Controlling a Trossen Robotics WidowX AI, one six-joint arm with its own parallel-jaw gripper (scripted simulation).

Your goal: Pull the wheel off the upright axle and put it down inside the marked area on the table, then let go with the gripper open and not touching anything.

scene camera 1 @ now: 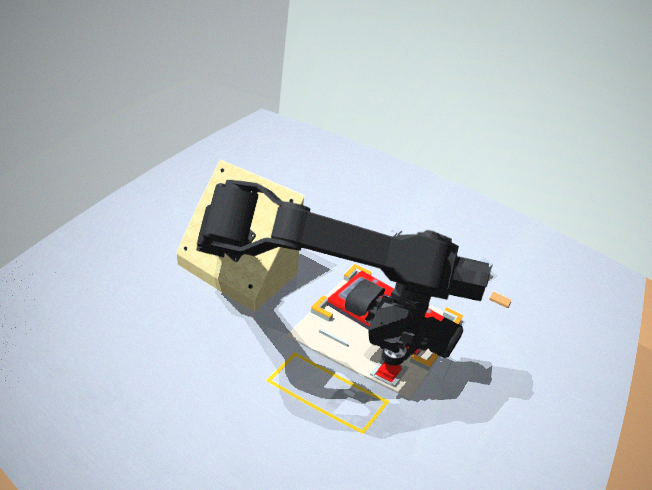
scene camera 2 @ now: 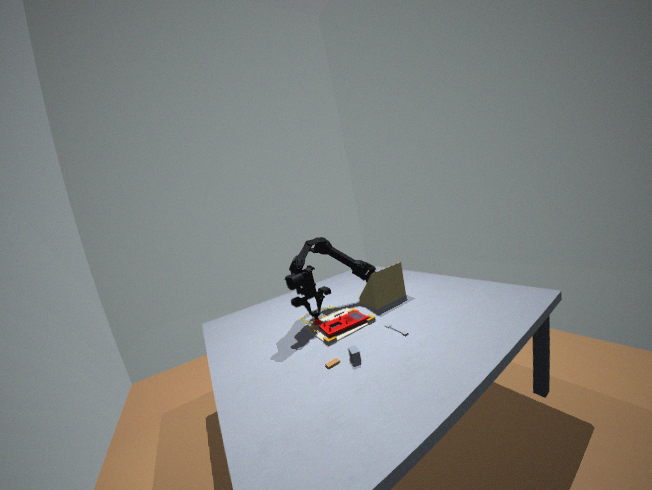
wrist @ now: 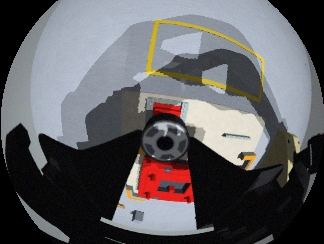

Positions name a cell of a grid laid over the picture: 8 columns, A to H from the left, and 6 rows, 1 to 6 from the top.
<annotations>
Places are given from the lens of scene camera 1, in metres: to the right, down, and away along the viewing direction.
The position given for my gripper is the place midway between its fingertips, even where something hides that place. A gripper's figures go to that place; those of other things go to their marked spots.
my gripper (scene camera 1: E5): 0.11, 0.18, 0.91
red fixture (scene camera 1: E4): 0.02, 0.10, 1.04
</annotations>
